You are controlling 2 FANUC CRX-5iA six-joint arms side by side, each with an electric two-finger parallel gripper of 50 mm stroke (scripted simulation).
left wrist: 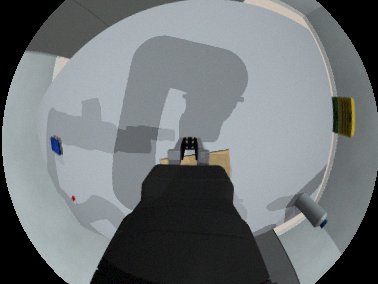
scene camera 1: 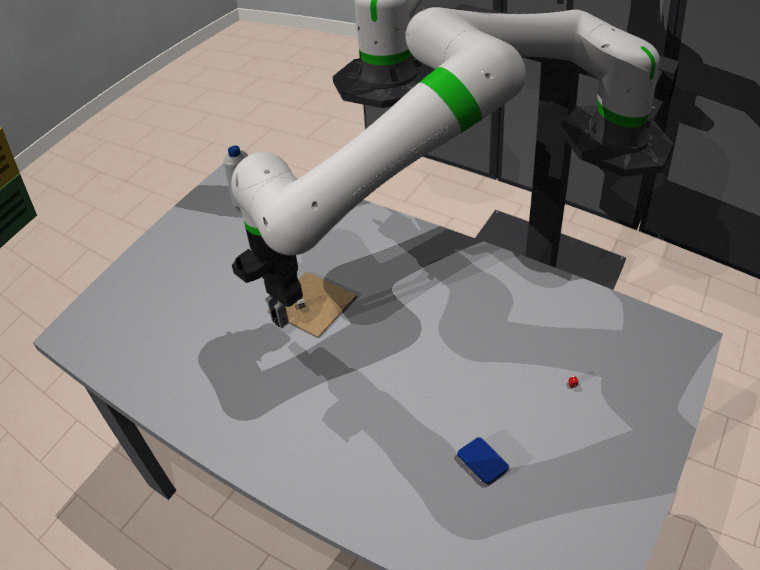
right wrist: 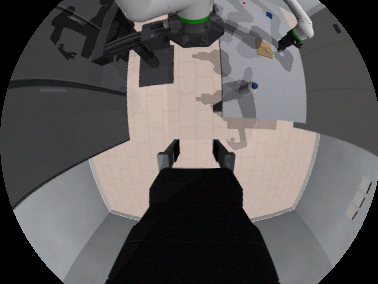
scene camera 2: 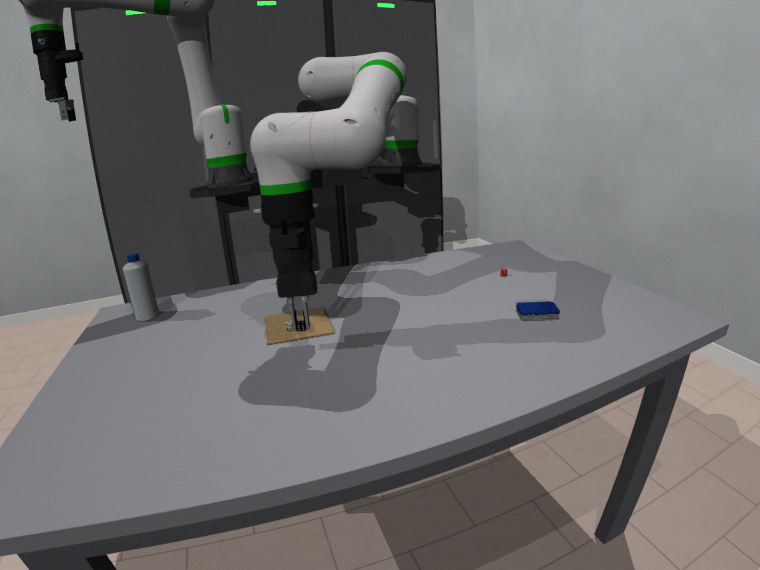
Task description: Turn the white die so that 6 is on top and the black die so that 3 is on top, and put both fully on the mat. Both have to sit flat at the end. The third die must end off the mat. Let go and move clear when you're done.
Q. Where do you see a grey bottle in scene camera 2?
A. At 136,271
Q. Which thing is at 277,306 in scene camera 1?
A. My left gripper.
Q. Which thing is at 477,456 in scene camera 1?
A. A blue-topped box.
